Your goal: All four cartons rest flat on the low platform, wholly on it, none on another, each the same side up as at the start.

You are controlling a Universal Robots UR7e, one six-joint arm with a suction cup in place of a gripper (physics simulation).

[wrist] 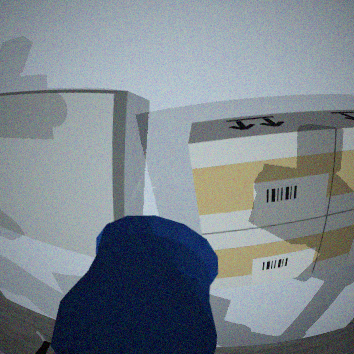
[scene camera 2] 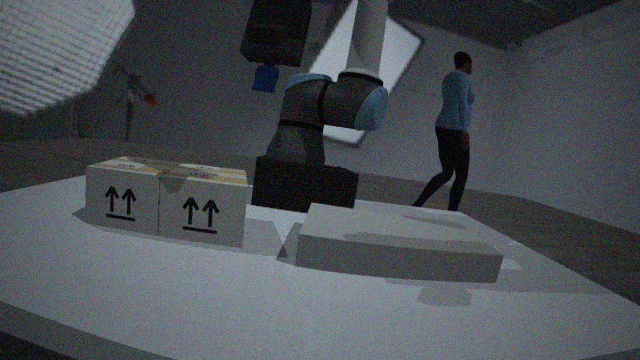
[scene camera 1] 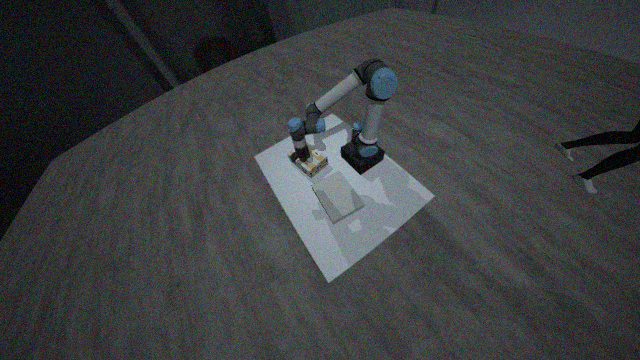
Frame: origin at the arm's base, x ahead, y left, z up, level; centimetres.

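Seen in the pictures: hand, tool point: (wrist: pixel 153 265) (scene camera 2: pixel 263 89); arm's base, link origin: (scene camera 2: pixel 294 161).
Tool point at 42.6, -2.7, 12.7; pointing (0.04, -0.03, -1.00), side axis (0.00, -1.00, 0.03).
Observation:
Pixels of each thing's top centre, then the offset from my tool point to it, as dx, dy, dz. Level surfaces: height alone.
- block, top centre: (wrist: pixel 265 258) (scene camera 2: pixel 210 169) (scene camera 1: pixel 316 155) -12.6, -10.4, -14.0
- front left carton, top centre: (scene camera 2: pixel 130 167) +0.1, -21.6, -14.0
- front right carton, top centre: (wrist: pixel 269 183) (scene camera 2: pixel 205 176) (scene camera 1: pixel 307 162) -3.4, -8.1, -14.0
- low grey platform, top centre: (wrist: pixel 17 176) (scene camera 2: pixel 400 227) (scene camera 1: pixel 336 194) -8.5, +24.4, -18.6
- white table top, surface height: dz -23.4
Four white cartons with yellow bands stand packed together, two by two, beside the platform; the block (scene camera 1: pixel 316 162) shows in scene camera 1. In scene camera 2 the front left carton (scene camera 2: pixel 122 200) and front right carton (scene camera 2: pixel 202 212) have upward arrows on their sides. In the wrist view two cartons (wrist: pixel 240 192) (wrist: pixel 240 257) show barcodes, and the others are cut off at the right edge. The low grey platform (scene camera 1: pixel 340 187) (scene camera 2: pixel 390 265) (wrist: pixel 60 175) bears no carton. My blue suction cup (scene camera 2: pixel 266 79) (wrist: pixel 145 280) hangs above carton height, touching nothing and holding nothing.
The robot's black base (scene camera 1: pixel 361 156) (scene camera 2: pixel 304 185) stands on the white table top (scene camera 1: pixel 295 195) (scene camera 2: pixel 200 300), behind the gap between cartons and platform in scene camera 2. A person (scene camera 2: pixel 454 110) stands off the table at the back right. Arm shadows fall on the cartons and platform.

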